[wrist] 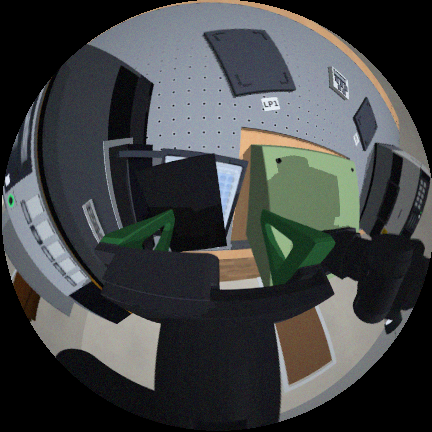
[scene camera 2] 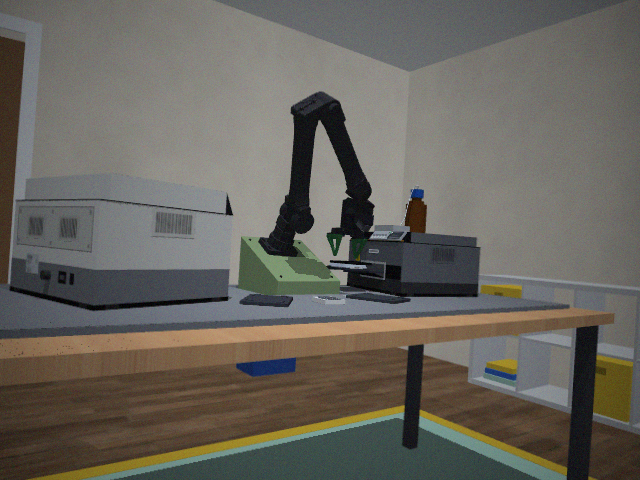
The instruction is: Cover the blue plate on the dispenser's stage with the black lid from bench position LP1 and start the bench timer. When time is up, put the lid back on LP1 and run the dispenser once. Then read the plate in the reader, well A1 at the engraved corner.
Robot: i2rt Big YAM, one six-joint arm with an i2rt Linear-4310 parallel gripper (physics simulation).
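Places are measured from the arm's base along level axes (x ahead, y left, z up), in centimetres.
Where they show: gripper, between the fingertips: (wrist: 217, 213) (scene camera 2: 345, 257); arm's base, origin of its link: (wrist: 333, 249) (scene camera 2: 277, 248).
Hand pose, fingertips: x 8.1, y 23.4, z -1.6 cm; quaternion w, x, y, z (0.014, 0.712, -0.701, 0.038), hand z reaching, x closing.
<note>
Each offset is from my fingertips to the top centre of the thing. "spot": to the spot under its first point.
The blue plate @[dy +2.3, dx -1.3, dz -2.3 cm] (wrist: 229, 182) sits on the dispenser's stage. The black lid @[dy +3.5, dx -1.0, dz -1.5 cm] (wrist: 182, 187) lies over it, turned askew to it, and leaves a strip of pale blue wells uncovered on the side towards the green base. Whether the lid is level is unclear. My gripper (scene camera 2: 345, 255) (wrist: 217, 213) is open and empty, pointing down close above the stage, with its left finger over the lid in the wrist view. The LP1 pad @[dy -6.2, dx +24.7, dz -10.6 cm] (scene camera 2: 377, 297) (wrist: 250, 62) is bare. The white bench timer @[dy -28.8, dx +28.8, dz -10.4 cm] (scene camera 2: 329, 299) (wrist: 339, 82) lies between the pads; its display is unreadable.
The dispenser (scene camera 2: 439, 260) (wrist: 75, 125) stands beside the stage, a brown bottle @[spot: dy +38.5, dx -2.8, dz +18.7 cm] (scene camera 2: 416, 214) above it. The reader @[dy -78.1, dx +8.1, dz +15.8 cm] (scene camera 2: 139, 232) (wrist: 400, 185) stands on the opposite side. The green arm base (scene camera 2: 305, 281) (wrist: 310, 195) is between them. Another dark pad @[spot: dy -47.2, dx +26.6, dz -10.9 cm] (scene camera 2: 266, 299) (wrist: 366, 123) lies near the reader.
</note>
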